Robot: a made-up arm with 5 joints.
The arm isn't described. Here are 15 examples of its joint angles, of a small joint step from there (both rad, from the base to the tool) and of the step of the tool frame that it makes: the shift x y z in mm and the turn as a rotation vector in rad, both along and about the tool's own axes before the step.
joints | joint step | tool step
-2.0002 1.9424 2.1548 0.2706 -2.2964 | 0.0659 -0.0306 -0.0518 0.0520 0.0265 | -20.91 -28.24 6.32 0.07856 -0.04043 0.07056
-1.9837 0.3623 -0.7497 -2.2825 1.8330 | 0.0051 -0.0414 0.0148 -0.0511 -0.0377 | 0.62 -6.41 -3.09 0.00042 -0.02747 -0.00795
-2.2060 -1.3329 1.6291 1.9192 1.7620 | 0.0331 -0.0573 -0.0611 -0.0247 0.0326 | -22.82 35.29 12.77 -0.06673 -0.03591 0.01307
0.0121 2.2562 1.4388 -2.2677 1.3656 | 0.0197 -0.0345 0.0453 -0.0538 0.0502 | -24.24 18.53 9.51 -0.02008 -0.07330 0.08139
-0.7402 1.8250 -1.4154 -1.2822 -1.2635 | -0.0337 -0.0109 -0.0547 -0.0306 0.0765 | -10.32 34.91 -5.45 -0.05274 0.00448 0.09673
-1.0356 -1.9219 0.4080 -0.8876 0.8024 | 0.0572 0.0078 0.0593 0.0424 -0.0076 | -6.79 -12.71 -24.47 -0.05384 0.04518 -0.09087
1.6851 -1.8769 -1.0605 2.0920 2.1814 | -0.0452 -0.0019 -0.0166 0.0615 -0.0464 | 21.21 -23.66 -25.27 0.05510 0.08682 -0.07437
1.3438 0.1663 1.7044 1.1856 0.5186 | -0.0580 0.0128 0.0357 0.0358 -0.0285 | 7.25 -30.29 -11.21 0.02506 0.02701 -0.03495
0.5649 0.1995 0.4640 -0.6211 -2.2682 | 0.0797 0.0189 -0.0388 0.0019 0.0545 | -33.73 38.74 -32.84 -0.04692 -0.09372 0.03426
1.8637 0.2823 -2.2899 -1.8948 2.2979 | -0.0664 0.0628 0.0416 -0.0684 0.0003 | -19.78 30.89 0.25 -0.07335 -0.02258 0.01272
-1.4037 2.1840 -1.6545 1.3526 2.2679 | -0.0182 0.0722 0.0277 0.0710 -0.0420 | 9.94 -30.48 -6.29 0.03142 -0.00325 -0.05073
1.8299 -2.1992 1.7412 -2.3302 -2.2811 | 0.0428 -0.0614 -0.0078 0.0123 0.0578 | -1.29 8.55 1.46 -0.00659 0.00244 0.05022
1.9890 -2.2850 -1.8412 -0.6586 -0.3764 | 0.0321 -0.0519 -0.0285 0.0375 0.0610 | -5.95 40.65 -8.35 -0.06045 0.00105 0.08053
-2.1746 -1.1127 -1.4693 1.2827 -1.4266 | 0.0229 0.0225 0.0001 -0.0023 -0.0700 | 7.19 -7.96 -9.46 0.00377 0.04735 -0.06560
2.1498 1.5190 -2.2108 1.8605 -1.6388 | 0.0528 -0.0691 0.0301 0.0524 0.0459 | -21.88 17.98 -3.68 -0.02267 -0.06671 0.06430
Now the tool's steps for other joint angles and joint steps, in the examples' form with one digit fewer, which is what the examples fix.
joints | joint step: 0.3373 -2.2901 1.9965 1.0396 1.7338 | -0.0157 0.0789 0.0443 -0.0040 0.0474
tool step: 28.4 -19.3 -21.3 0.0336 0.0476 0.0013
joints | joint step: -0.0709 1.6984 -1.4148 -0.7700 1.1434 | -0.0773 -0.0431 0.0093 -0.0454 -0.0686
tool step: 35.4 16.5 11.2 -0.0507 0.0568 -0.0614
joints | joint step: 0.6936 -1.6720 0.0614 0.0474 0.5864 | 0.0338 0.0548 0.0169 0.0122 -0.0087
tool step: 32.8 -15.4 -58.2 0.0337 0.0846 -0.0208
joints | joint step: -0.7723 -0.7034 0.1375 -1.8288 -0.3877 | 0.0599 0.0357 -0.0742 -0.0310 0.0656
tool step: 43.2 -55.7 -4.7 0.0042 0.0503 -0.0460
